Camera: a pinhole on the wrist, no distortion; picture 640 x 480 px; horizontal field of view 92.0 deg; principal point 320.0 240.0 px. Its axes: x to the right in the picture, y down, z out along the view. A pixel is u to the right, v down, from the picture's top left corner.
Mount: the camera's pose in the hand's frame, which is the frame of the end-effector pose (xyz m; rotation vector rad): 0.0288 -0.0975 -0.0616 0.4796 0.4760 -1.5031
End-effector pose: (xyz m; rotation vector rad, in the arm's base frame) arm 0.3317 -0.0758 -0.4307 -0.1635 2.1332 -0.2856
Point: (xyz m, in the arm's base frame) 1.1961 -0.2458 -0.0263
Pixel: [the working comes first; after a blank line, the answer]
In the camera's frame: -0.2066 -0.7865 0.5900

outside the picture
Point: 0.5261 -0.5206 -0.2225
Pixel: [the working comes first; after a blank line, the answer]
In the camera's frame: 0.2131 -0.2059 0.3673

499.3 66.8
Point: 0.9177 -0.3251 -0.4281
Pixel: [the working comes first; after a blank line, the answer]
In the camera's frame: -0.2201 -0.2922 0.5640

199.4 79.9
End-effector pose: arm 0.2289 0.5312 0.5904 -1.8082 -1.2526 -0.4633
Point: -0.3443 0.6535 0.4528
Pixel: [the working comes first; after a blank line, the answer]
In the camera's frame: 0.1055 -0.3028 0.4819

387.6 45.9
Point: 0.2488 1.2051 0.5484
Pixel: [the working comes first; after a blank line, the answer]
In the camera's frame: -0.3993 0.3378 0.4870

66.6 454.4
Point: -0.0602 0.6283 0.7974
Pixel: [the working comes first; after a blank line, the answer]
In the camera's frame: 0.1739 0.0461 0.2104

575.4 307.7
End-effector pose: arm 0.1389 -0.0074 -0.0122 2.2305 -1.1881 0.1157
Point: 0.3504 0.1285 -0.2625
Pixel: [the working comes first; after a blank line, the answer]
In the camera's frame: 0.1101 -0.0897 0.2609

450.4 133.8
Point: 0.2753 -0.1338 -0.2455
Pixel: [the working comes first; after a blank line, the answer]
In the camera's frame: -0.1145 0.0652 0.2781

192.8 312.5
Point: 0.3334 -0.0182 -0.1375
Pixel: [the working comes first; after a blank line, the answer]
In the camera's frame: 0.0139 0.0513 0.1698

345.2 333.3
